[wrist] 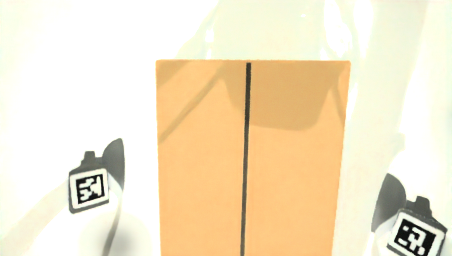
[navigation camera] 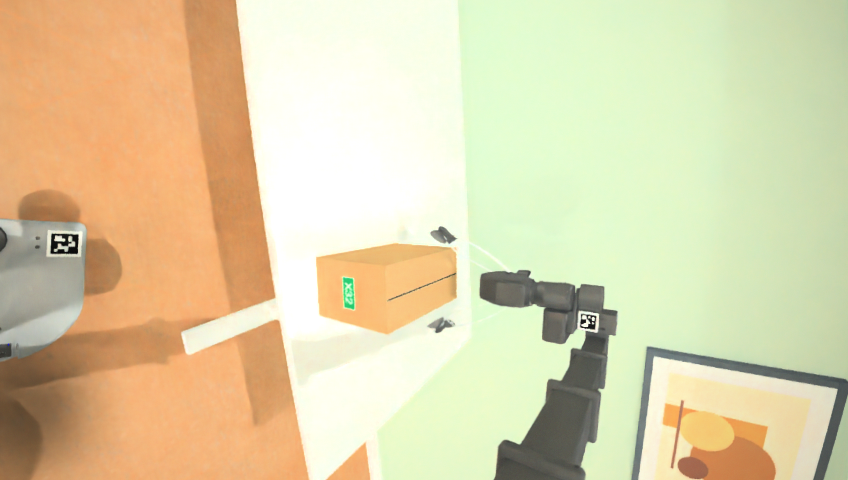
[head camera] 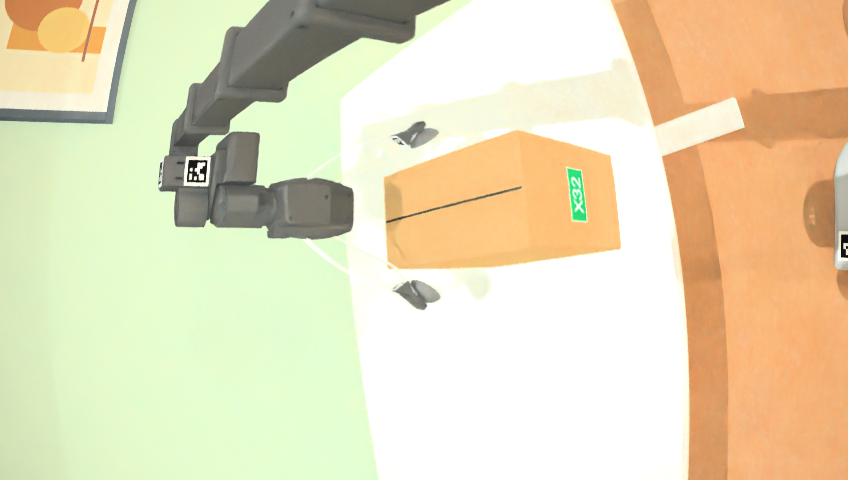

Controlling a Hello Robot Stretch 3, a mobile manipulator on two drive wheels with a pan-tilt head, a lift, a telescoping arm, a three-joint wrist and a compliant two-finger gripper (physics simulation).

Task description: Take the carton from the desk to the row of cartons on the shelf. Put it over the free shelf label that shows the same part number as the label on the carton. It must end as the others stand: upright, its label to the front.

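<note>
The carton is an orange-brown box standing on the white desk. A dark line runs along its top. The green label reads X32, upright, on the face toward the robot's base. My gripper is open. Its fingers are spread on both sides of the carton's far part, toward the wall. In the wrist view a gap shows between each finger and the carton. The exact fingertip height is hard to tell. The shelf and its row of cartons do not show.
The green wall is behind the desk, with a framed picture on it. The telescoping arm reaches along the wall side. A white bar extends below the desk's near edge. The robot's base stands on the orange floor.
</note>
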